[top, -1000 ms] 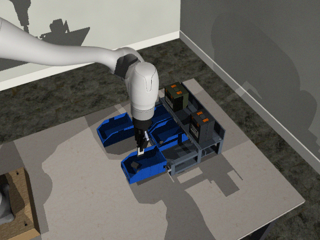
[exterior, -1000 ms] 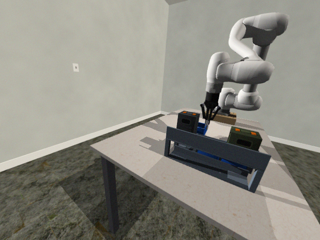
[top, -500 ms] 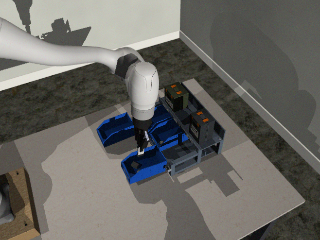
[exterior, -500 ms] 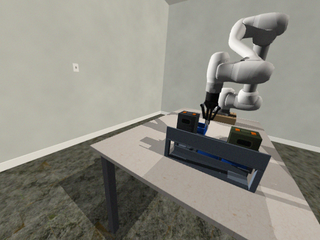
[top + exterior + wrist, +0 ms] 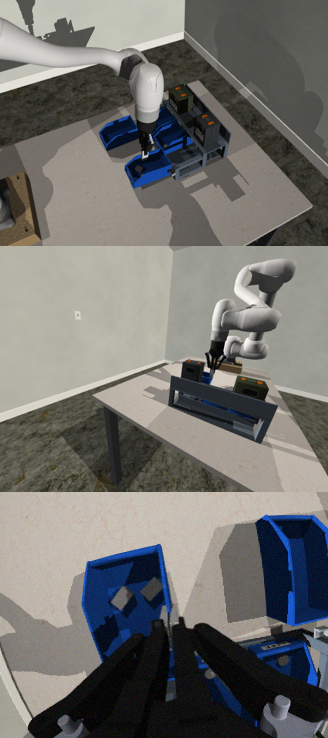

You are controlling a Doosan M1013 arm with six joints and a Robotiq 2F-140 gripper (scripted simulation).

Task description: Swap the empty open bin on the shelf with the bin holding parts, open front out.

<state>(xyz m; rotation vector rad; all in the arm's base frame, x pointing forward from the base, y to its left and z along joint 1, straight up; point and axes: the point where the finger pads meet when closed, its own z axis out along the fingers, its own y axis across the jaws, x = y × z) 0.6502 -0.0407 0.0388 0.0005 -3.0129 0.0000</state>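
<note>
The shelf's lower level is 220 mm ahead of my hand, 100 mm below it and 70 mm to the left of it. From my hand the other things lie so: green box 280 mm ahead, 180 mm to the left, 50 mm above; then shelf back panel 350 mm ahead, 70 mm to the left, 30 mm above.
</note>
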